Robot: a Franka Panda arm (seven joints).
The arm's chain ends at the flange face. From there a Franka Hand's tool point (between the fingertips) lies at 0.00 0.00 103.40 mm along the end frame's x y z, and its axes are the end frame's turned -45 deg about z.
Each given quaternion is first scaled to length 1.
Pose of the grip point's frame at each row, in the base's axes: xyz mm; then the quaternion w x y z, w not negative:
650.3 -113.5 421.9 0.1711 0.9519 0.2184 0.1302
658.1 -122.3 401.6 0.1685 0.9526 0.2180 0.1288
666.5 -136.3 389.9 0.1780 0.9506 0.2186 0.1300
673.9 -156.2 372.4 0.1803 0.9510 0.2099 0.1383
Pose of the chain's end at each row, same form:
616.9 -85.7 515.7 0.1082 0.9630 -0.1625 0.1858
625.1 -94.9 495.7 0.1064 0.9635 -0.1631 0.1835
632.9 -107.2 483.3 0.1147 0.9619 -0.1618 0.1882
638.9 -126.7 465.1 0.1136 0.9589 -0.1700 0.1968

